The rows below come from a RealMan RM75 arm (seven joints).
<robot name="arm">
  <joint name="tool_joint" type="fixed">
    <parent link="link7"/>
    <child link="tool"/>
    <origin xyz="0 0 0" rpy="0 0 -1.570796"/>
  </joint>
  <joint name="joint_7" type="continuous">
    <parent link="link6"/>
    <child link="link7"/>
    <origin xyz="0 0.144 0" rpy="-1.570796 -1.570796 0"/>
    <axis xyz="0 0 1"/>
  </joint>
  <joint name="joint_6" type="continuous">
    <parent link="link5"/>
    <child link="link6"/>
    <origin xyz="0 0 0" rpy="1.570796 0 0"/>
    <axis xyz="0 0 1"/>
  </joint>
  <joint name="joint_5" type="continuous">
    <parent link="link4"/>
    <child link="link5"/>
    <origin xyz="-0.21 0 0" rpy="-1.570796 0 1.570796"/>
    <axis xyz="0 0 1"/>
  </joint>
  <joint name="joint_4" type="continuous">
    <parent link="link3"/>
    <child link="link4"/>
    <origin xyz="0 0 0" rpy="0 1.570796 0"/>
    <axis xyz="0 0 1"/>
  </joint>
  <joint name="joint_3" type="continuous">
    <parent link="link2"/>
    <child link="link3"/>
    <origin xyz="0 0.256 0" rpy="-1.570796 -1.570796 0"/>
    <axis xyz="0 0 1"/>
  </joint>
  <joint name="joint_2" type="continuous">
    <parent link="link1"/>
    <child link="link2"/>
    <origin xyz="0 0 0" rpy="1.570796 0 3.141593"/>
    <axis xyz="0 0 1"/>
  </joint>
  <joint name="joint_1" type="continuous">
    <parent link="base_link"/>
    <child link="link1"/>
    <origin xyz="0 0 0.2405"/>
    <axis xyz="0 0 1"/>
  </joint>
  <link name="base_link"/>
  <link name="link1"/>
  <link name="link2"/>
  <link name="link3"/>
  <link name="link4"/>
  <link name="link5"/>
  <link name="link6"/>
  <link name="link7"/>
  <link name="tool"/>
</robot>
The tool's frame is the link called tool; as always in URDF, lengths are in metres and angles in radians. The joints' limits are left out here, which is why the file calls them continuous.
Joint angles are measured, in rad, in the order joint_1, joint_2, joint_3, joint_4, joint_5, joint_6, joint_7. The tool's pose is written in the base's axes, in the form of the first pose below.
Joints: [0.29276, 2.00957, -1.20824, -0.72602, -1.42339, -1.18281, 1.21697]
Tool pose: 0.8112 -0.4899 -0.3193 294.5; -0.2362 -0.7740 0.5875 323.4; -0.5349 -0.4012 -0.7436 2.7; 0 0 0 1
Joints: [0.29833, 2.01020, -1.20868, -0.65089, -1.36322, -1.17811, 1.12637]
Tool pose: 0.8060 -0.4950 -0.3245 302.6; -0.2214 -0.7606 0.6103 319.8; -0.5489 -0.4201 -0.7226 -2.7; 0 0 0 1
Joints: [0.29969, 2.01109, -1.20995, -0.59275, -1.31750, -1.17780, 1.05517]
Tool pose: 0.8030 -0.4997 -0.3249 309.5; -0.2122 -0.7491 0.6276 315.3; -0.5570 -0.4350 -0.7075 -7.3; 0 0 0 1
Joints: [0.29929, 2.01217, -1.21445, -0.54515, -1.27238, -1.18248, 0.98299]
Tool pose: 0.8043 -0.4948 -0.3291 314.3; -0.1935 -0.7417 0.6422 310.9; -0.5618 -0.4528 -0.6923 -10.9; 0 0 0 1
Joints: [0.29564, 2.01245, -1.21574, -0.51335, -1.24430, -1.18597, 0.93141]
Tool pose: 0.8074 -0.4910 -0.3270 319.0; -0.1817 -0.7344 0.6539 306.7; -0.5613 -0.4686 -0.6822 -12.9; 0 0 0 1
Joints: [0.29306, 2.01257, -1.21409, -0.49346, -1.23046, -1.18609, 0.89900]
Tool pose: 0.8111 -0.4885 -0.3216 322.6; -0.1760 -0.7282 0.6624 304.1; -0.5578 -0.4806 -0.6767 -14.1; 0 0 0 1
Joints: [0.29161, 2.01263, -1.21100, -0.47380, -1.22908, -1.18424, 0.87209]
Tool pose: 0.8177 -0.4844 -0.3110 326.7; -0.1766 -0.7253 0.6654 301.0; -0.5479 -0.4892 -0.6786 -16.1; 0 0 0 1
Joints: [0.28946, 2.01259, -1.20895, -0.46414, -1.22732, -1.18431, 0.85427]
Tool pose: 0.8222 -0.4800 -0.3059 329.0; -0.1740 -0.7236 0.6679 299.0; -0.5420 -0.4959 -0.6785 -16.9; 0 0 0 1
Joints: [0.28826, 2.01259, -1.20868, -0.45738, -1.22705, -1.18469, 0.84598]
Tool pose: 0.8239 -0.4791 -0.3027 330.4; -0.1752 -0.7233 0.6680 297.5; -0.5390 -0.4973 -0.6799 -17.7; 0 0 0 1
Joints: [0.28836, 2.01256, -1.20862, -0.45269, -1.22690, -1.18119, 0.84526]
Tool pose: 0.8236 -0.4827 -0.2977 331.6; -0.1806 -0.7208 0.6692 297.0; -0.5376 -0.4974 -0.6809 -18.3; 0 0 0 1
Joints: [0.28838, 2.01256, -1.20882, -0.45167, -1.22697, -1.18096, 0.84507]
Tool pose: 0.8236 -0.4832 -0.2971 331.8; -0.1816 -0.7207 0.6690 296.9; -0.5374 -0.4970 -0.6813 -18.5; 0 0 0 1
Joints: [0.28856, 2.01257, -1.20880, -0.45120, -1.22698, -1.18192, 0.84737]
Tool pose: 0.8221 -0.4851 -0.2979 331.7; -0.1831 -0.7208 0.6685 296.8; -0.5390 -0.4951 -0.6814 -18.6; 0 0 0 1
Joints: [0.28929, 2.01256, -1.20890, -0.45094, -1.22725, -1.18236, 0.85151]
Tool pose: 0.8202 -0.4879 -0.2986 331.4; -0.1856 -0.7208 0.6679 296.9; -0.5411 -0.4924 -0.6818 -18.6; 0 0 0 1
